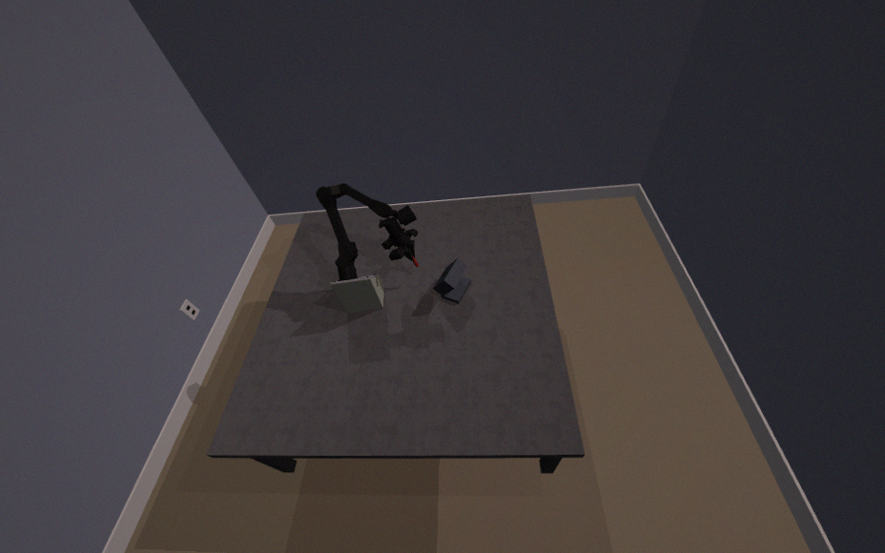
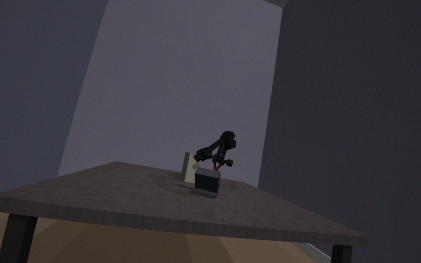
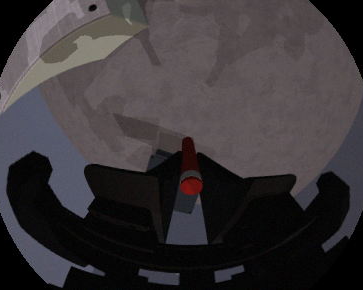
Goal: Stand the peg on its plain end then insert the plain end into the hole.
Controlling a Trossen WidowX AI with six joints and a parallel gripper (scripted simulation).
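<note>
Now: gripper tip 160 mm short of the panel, 80 mm to the left of it and 40 mm above it. Round my gripper tip: red peg: 20 mm above, 10 mm behind.
</note>
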